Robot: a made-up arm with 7 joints.
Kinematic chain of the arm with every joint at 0, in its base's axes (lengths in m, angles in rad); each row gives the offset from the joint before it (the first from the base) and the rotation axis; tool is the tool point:
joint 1: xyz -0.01 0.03 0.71 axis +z
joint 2: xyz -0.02 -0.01 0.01 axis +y
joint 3: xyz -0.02 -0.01 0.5 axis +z
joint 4: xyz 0.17 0.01 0 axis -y
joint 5: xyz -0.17 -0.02 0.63 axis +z
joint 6: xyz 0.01 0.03 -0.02 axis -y
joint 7: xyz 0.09 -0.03 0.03 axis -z
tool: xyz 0 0.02 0.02
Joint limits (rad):
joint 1: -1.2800..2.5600
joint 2: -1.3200..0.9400
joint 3: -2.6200..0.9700
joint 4: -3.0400..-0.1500
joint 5: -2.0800..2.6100
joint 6: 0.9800..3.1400
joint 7: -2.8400..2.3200
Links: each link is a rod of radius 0.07 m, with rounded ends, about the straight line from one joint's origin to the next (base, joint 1, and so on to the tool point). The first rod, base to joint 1, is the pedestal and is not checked.
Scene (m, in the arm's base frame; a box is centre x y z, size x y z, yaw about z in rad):
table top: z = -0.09
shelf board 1: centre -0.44 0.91 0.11 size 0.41 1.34 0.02 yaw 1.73
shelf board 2: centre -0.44 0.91 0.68 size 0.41 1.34 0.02 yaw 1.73
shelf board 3: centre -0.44 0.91 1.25 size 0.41 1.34 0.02 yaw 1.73
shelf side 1: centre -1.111 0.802 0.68 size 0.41 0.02 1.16 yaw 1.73
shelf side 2: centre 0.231 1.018 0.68 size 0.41 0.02 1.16 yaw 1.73
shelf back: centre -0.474 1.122 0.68 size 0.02 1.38 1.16 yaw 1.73
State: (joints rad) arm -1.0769 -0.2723 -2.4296 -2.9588 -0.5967 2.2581 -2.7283
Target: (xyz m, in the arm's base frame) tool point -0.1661 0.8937 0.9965
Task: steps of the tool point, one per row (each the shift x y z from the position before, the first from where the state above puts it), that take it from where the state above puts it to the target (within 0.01 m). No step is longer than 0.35 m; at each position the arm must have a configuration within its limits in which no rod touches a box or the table.
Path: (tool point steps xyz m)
1: -0.0148 -0.3107 0.0271
2: 0.1564 -0.2707 0.0429
3: 0.2779 -0.1424 0.0572
4: 0.3088 0.0321 0.0677
5: 0.2382 0.1950 0.0727
6: 0.0894 0.2920 0.0710
7: -0.0885 0.2906 0.0620
8: -0.2358 0.1911 0.0456
9: -0.3036 0.0268 0.0228
10: -0.0236 0.1341 0.0312
11: -0.0220 0.1351 -0.0002
12: -0.0182 0.1284 -0.0310

